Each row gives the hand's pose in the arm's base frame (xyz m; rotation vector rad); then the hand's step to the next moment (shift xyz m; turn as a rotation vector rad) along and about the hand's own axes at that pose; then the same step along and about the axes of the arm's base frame.
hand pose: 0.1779 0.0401 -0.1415 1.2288 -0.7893 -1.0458
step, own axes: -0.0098 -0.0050 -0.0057 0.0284 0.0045 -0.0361
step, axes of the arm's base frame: 0.0008 0.0111 -0.0054 0.0439 -0.0137 -0.0042
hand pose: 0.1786 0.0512 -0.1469 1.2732 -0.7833 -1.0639
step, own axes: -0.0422 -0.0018 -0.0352 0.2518 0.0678 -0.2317
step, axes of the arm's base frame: 0.0174 0.0520 -0.0035 0.3129 -0.1542 0.0048
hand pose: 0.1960 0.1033 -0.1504 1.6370 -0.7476 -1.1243
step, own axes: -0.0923 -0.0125 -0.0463 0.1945 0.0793 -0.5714
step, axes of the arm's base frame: 0.0069 0.1013 0.0225 0.6048 0.0181 0.0667
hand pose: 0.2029 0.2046 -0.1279 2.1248 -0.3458 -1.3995
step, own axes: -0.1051 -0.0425 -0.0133 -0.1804 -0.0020 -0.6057
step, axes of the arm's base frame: -0.0360 0.0911 0.0586 0.4709 0.2823 0.3129
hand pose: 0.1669 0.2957 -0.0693 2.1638 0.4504 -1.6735
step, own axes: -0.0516 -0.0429 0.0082 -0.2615 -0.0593 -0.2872
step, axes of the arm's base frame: -0.0395 0.0326 0.0442 0.1532 0.1805 0.3136
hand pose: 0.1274 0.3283 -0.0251 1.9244 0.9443 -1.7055
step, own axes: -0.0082 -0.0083 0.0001 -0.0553 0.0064 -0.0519
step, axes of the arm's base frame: -0.0062 0.0039 0.0091 0.0396 0.0190 0.0622
